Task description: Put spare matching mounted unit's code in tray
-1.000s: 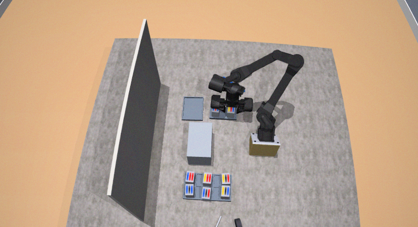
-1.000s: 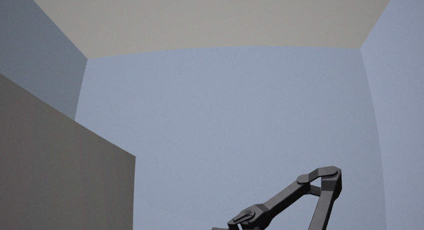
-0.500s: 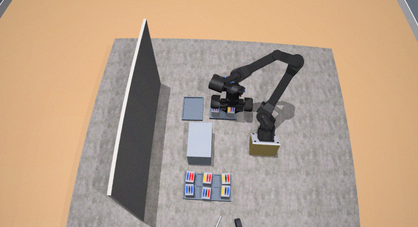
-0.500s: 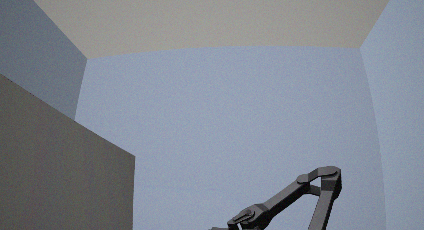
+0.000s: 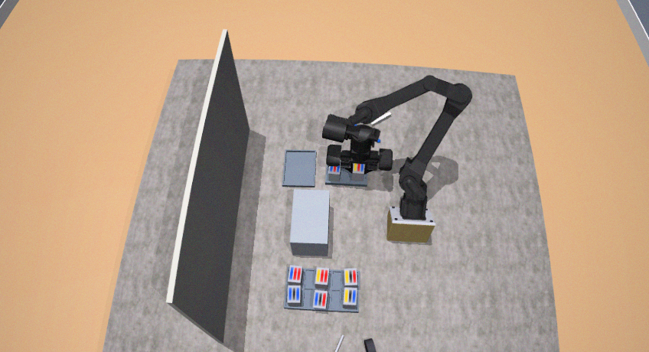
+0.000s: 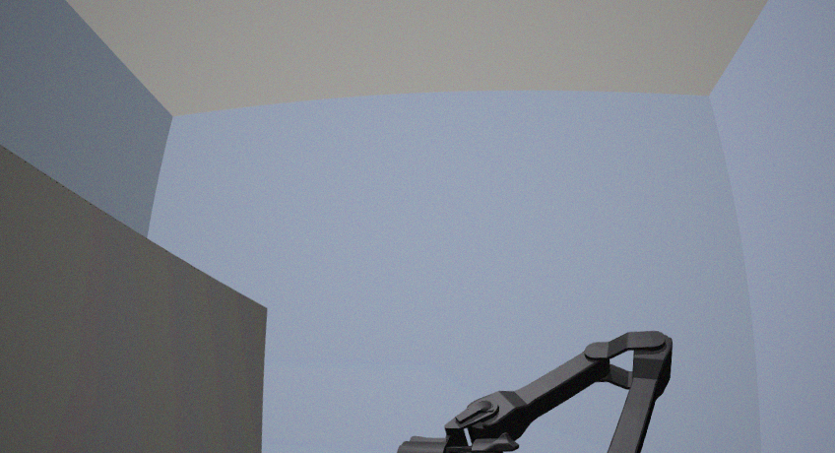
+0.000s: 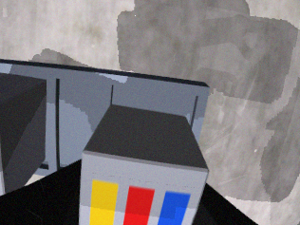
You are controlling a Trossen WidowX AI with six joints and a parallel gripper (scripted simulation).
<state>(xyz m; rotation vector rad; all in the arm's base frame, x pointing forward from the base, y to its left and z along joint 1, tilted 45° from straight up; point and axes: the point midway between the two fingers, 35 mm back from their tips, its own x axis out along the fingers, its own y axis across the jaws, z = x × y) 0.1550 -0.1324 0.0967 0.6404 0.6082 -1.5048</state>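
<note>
My gripper tip is 30 mm short of the small grey rack and 30 mm above it. The rest, counted from my gripper tip: blue marker pen (180 mm to the right, 30 mm below, 10 mm behind); grey tray (180 mm ahead, 30 mm below, 20 mm to the right); grey mounted unit (190 mm to the left, 130 mm ahead, 20 mm above).
</note>
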